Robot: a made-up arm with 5 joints.
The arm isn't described. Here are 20 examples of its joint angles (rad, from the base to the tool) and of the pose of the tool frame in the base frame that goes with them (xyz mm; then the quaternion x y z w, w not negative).
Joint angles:
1: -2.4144 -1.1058 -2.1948 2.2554 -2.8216
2: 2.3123 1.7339 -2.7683 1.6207 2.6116
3: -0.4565 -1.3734 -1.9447 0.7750 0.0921
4: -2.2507 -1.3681 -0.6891 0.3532 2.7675
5: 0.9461 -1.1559 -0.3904 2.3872 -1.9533
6: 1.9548 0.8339 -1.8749 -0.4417 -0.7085
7: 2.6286 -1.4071 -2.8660 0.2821 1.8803
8: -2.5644 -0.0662 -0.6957 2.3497 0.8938
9: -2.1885 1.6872 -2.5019 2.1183 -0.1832
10: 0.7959 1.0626 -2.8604 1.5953 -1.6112
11: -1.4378 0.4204 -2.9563 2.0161 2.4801
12: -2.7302 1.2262 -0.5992 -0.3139 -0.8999
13: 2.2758 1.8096 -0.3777 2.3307 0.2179
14: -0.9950 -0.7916 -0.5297 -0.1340 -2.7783
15: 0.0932 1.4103 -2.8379 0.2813 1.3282
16: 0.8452 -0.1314 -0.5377 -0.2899 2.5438
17: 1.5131 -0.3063 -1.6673 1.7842 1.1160
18: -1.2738 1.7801 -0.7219 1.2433 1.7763
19: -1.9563 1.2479 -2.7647 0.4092 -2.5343
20: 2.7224 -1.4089 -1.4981 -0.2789 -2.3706
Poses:
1: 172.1 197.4 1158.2 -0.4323 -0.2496 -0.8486 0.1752
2: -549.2 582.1 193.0 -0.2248 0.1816 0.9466 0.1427
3: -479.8 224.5 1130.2 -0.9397 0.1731 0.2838 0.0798
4: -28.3 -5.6 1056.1 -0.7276 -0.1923 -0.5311 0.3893
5: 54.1 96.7 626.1 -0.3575 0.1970 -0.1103 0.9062
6: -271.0 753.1 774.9 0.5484 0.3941 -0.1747 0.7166
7: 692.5 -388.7 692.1 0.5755 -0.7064 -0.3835 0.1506
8: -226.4 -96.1 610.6 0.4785 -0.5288 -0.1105 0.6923
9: -402.2 -450.4 158.6 0.2278 -0.5622 0.4278 0.6701
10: 584.2 605.3 784.2 0.0928 -0.0401 -0.3572 0.9285
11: 62.9 -453.4 1171.7 -0.2229 -0.1279 -0.3658 0.8945
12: -334.4 -65.6 158.2 -0.0377 -0.1513 0.6022 0.7830
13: 6.8 37.4 433.8 0.3031 0.9027 -0.1576 0.2618
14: 132.6 -202.1 968.4 -0.2066 -0.6322 -0.4691 0.5810
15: 841.7 115.2 660.8 -0.4110 -0.3538 0.6850 0.4865
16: 272.6 386.7 736.8 0.0569 -0.4578 0.5860 0.6661
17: 1.5 388.9 1037.0 0.0240 0.0915 -0.9760 0.1964
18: -23.8 89.2 169.5 0.8844 0.2270 0.0186 0.4074
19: -355.1 -782.6 790.6 -0.3284 -0.4107 -0.8153 0.2424
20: 429.4 -159.7 1100.1 -0.9843 -0.1750 0.0183 0.0124
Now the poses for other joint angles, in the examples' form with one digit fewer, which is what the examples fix.
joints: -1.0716 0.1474 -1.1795 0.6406 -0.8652
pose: 242 -531 746 -0.110 0.160 0.976 0.101
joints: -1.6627 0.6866 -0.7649 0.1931 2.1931
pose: -48 -473 340 0.055 0.015 -0.349 0.935
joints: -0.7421 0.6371 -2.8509 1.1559 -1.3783
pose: 433 -431 1167 0.247 -0.440 -0.820 0.270
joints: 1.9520 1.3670 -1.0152 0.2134 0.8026
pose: -148 374 83 -0.054 -0.274 -0.806 0.522
